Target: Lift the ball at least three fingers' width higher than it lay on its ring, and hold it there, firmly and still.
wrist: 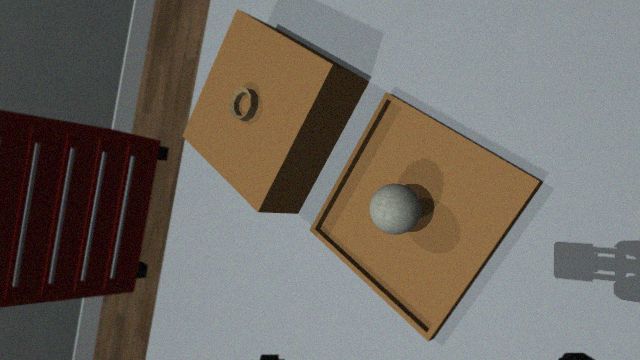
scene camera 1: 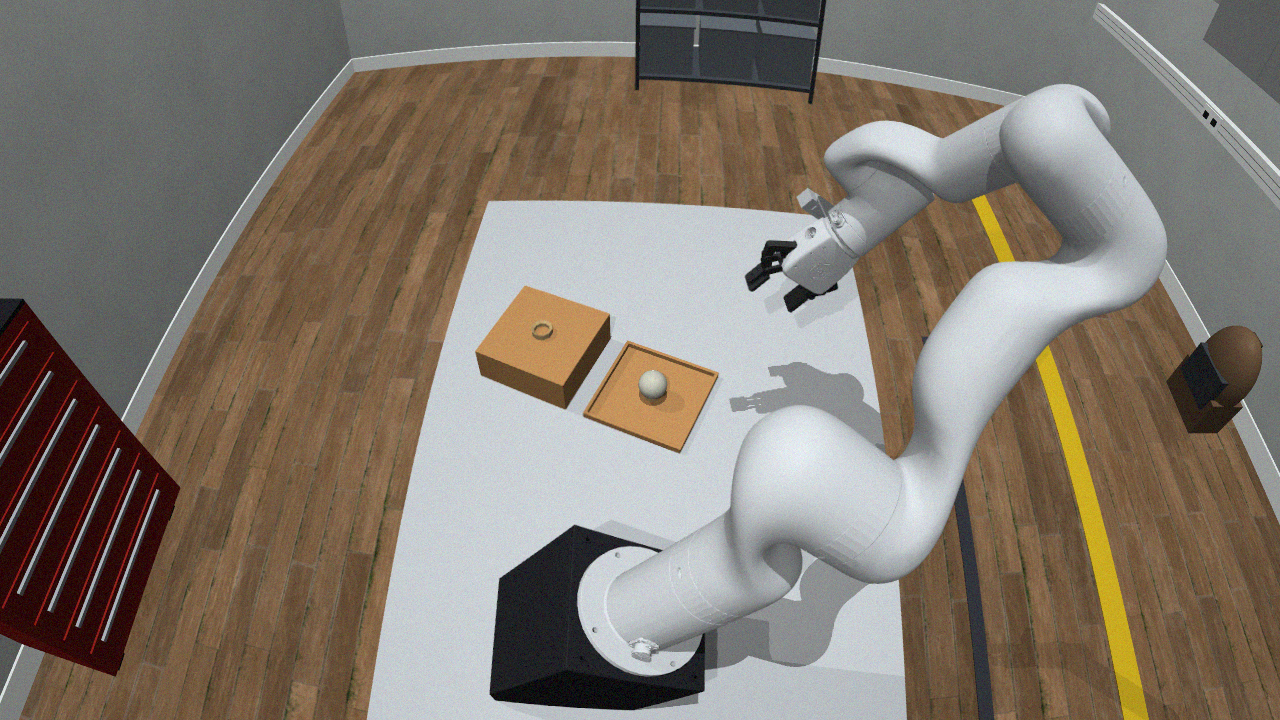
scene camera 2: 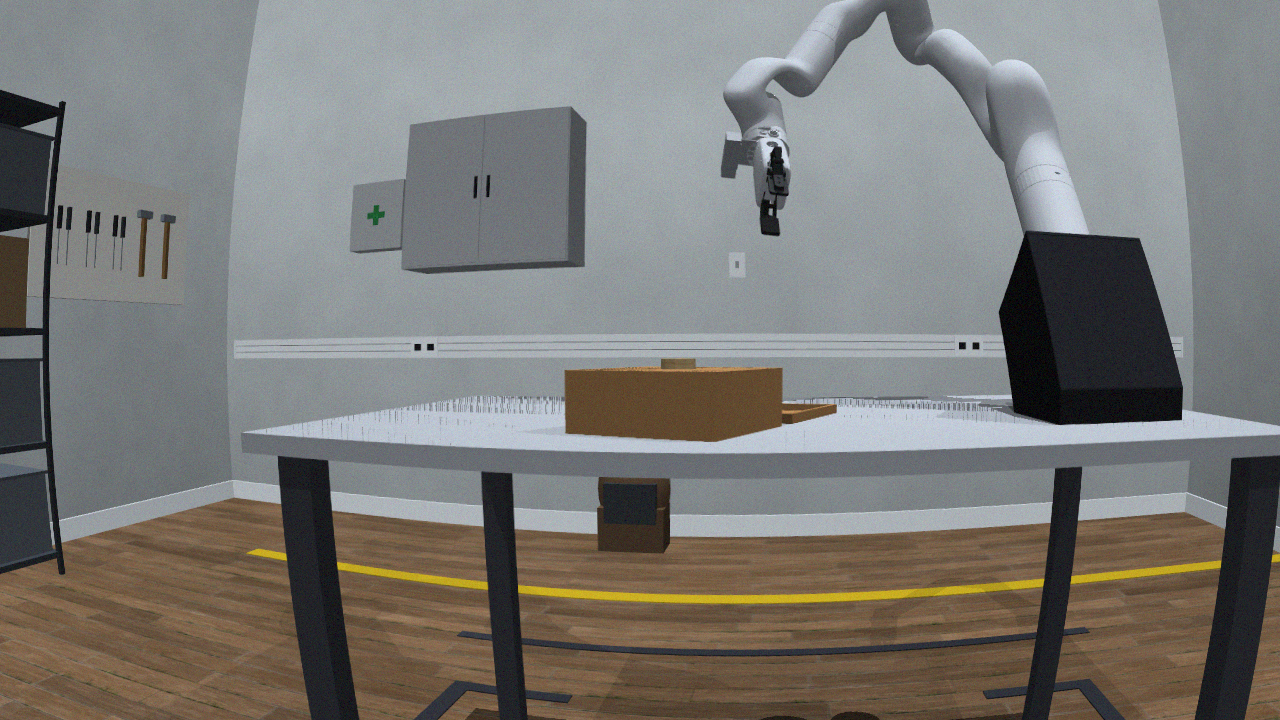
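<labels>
Brown box: visible in wrist view, scene camera 1, scene camera 2 (pixel 710 406). Same spot on the box: (scene camera 1: pixel 552 367) and (wrist: pixel 250 175). Tray: visible in wrist view, scene camera 1 (pixel 618 403), scene camera 2. Same spot on the tray: (scene camera 2: pixel 788 417) and (wrist: pixel 311 226).
</labels>
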